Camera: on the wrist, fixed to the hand. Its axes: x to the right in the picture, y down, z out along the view.
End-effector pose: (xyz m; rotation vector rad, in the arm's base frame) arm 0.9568 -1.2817 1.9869 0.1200 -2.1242 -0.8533
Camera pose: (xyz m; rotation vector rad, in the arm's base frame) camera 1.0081 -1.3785 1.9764 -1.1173 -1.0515 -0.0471
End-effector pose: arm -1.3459 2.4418 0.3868 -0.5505 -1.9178 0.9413
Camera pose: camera -1.2697 2.4278 0.4650 -2.2770 -0.8508 1.2176
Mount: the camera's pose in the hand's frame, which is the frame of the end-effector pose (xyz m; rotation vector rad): -0.0058 -0.0703 -0.0845 -0.2226 0.5369 1.5365
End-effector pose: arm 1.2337 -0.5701 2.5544 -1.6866 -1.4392 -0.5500
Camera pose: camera 1.1808 -0.6420 2.6187 -2.0251 0.4603 -0.1983
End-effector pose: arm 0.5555 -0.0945 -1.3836 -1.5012 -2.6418 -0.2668
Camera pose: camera 0.4975 -0.1512 -1.3092 -2.4813 -0.6350 -0.6312
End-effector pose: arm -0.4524 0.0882 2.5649 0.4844 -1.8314 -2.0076
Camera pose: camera -0.4089 0.0235 2.4871 -0.3801 -0.9589 -0.8180
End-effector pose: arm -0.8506 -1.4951 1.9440 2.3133 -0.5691 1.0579
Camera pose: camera -0.8614 -1.3878 1.9660 0.9731 -2.1508 1.9264
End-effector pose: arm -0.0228 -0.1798 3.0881 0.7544 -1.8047 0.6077
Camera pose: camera 0.0832 -0.1660 3.1144 -1.0494 -1.5971 1.3439
